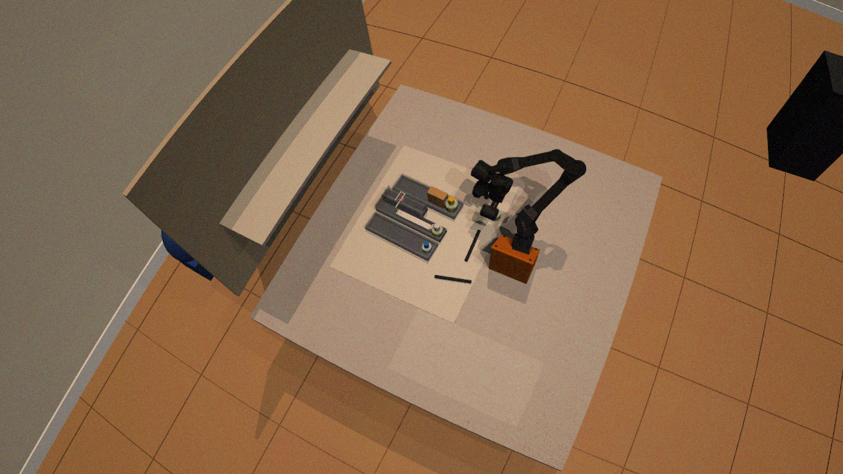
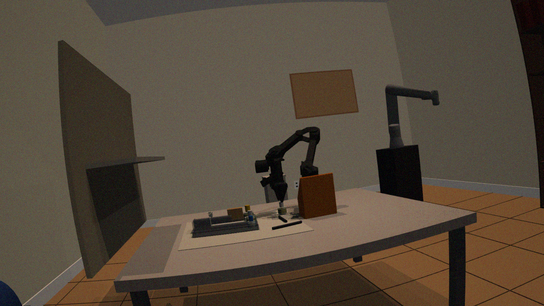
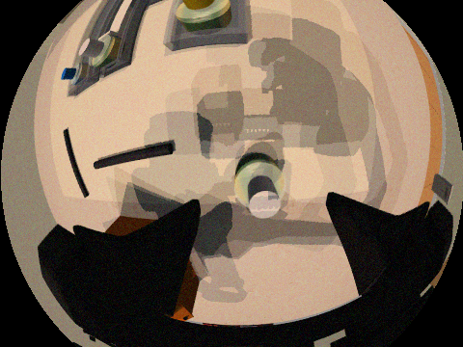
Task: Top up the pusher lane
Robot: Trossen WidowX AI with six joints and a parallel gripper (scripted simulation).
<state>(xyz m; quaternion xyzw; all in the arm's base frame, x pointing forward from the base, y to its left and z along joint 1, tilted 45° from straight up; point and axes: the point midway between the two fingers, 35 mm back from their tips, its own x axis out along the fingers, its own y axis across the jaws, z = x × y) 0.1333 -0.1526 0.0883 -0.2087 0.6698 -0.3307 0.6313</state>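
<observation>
Now: the cream mat 250 mm ahead of my gripper tip, 120 mm to the left of it and 70 mm below it. From my gripper tip the other things lie so: shelf: 700 mm ahead, 60 mm to the left, 300 mm above.
</observation>
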